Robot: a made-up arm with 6 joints.
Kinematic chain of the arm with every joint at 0, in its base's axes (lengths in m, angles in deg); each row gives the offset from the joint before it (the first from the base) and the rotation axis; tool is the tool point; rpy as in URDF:
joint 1: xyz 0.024 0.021 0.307 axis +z
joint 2: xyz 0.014 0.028 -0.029 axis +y
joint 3: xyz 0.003 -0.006 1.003 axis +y
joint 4: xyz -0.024 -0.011 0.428 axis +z
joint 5: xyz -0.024 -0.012 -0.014 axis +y
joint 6: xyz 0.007 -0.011 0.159 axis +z
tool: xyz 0 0.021 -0.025 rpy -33.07 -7.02 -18.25
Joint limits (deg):
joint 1: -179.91..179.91
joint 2: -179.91..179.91
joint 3: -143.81..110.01
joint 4: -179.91..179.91
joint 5: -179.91..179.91
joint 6: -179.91..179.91
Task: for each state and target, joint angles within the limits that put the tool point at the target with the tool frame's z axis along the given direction. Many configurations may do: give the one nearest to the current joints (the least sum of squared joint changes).
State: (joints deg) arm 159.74 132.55 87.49 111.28 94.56 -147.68
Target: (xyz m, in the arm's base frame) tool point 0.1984 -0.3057 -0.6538 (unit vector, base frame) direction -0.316 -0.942 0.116
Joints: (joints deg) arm 136.02 173.78 109.85 127.42 59.59 -174.88
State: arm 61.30 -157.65 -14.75 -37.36 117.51 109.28
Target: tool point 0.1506 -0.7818 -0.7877 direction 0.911 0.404 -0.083
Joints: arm 93.20 -140.13 0.15 -84.59 124.55 145.18
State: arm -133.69 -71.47 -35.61 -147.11 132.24 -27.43
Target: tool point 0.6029 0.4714 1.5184 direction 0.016 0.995 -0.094
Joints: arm -143.91 -27.24 3.60 -160.62 79.32 7.63
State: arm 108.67 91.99 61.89 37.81 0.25 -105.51
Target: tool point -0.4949 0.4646 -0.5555 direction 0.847 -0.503 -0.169
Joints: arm 140.29 111.81 94.08 12.04 23.81 -117.35
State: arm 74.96 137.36 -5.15 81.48 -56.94 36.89
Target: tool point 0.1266 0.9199 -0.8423 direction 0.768 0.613 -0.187
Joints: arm 91.50 130.05 39.04 87.87 -56.11 29.00
